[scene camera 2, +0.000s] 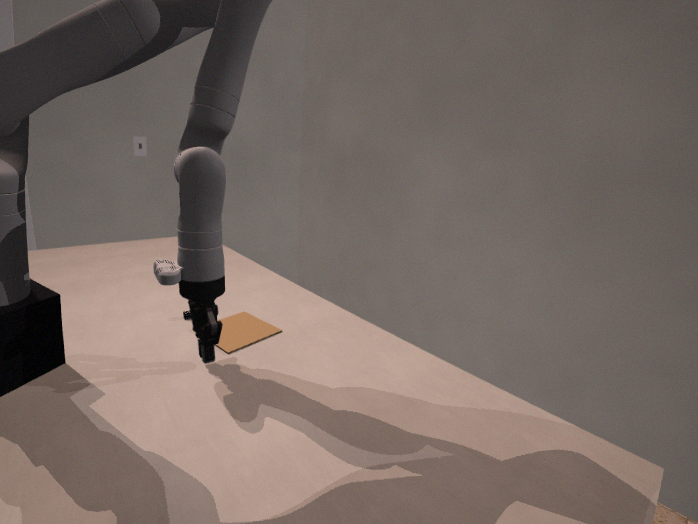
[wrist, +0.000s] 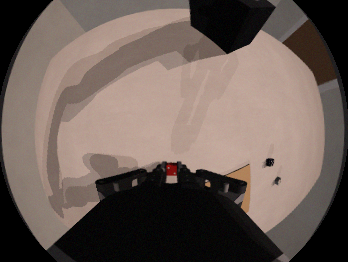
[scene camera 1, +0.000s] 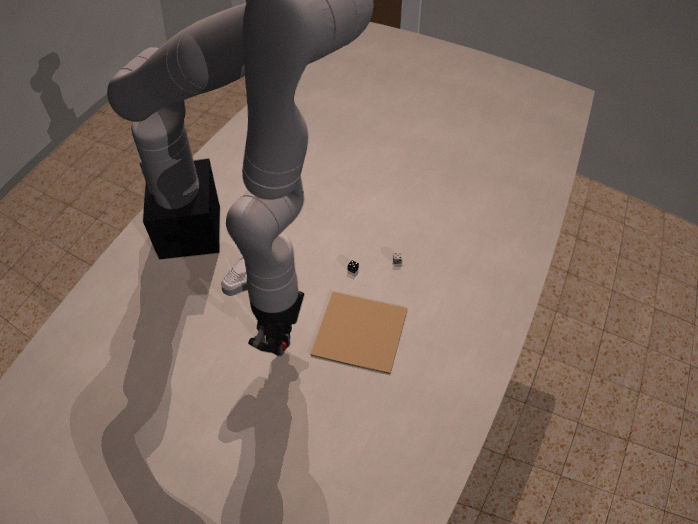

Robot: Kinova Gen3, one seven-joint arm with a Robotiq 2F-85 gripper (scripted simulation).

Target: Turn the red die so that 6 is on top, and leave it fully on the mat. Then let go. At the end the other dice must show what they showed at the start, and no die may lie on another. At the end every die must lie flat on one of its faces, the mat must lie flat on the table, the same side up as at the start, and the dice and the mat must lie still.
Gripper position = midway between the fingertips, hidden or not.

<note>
In view: the gripper [scene camera 2: 207,359] and a tan mat [scene camera 1: 355,331].
The tan mat also shows in scene camera 2 [scene camera 2: 240,330]. The gripper is seen too in the wrist view [wrist: 171,167] and in scene camera 1 [scene camera 1: 280,348].
</note>
